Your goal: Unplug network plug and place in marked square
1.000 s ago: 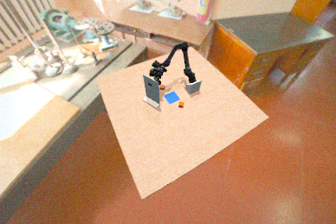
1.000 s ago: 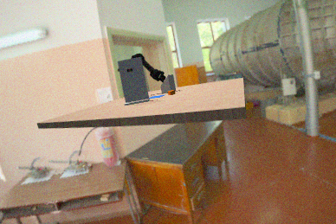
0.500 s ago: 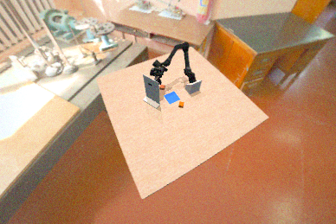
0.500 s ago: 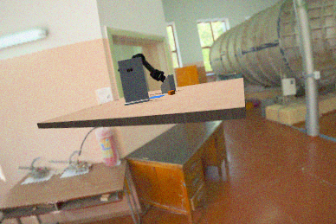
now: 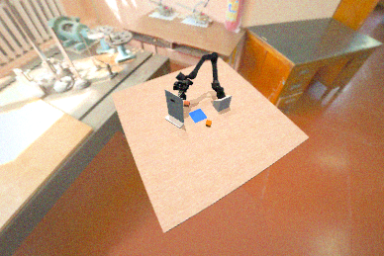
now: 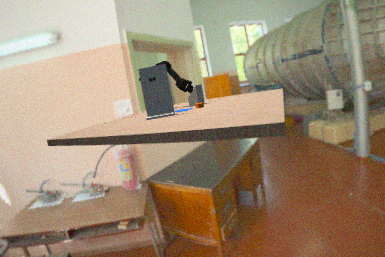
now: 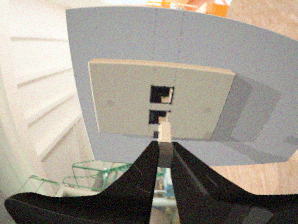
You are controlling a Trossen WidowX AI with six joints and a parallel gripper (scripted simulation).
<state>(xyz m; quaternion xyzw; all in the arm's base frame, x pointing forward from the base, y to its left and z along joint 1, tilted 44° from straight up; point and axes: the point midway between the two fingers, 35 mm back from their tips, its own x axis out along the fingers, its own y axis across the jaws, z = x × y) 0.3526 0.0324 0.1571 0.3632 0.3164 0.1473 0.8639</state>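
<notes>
The blue marked square is 14 cm behind my gripper tip, 7 cm to the left of it and 23 cm below it. The rest, counted from my gripper tip: upright panel (5 cm ahead, 2 cm to the left, 9 cm below); brown-red cube (11 cm behind, 9 cm to the right, 21 cm below); network plug (right at my gripper tip).
</notes>
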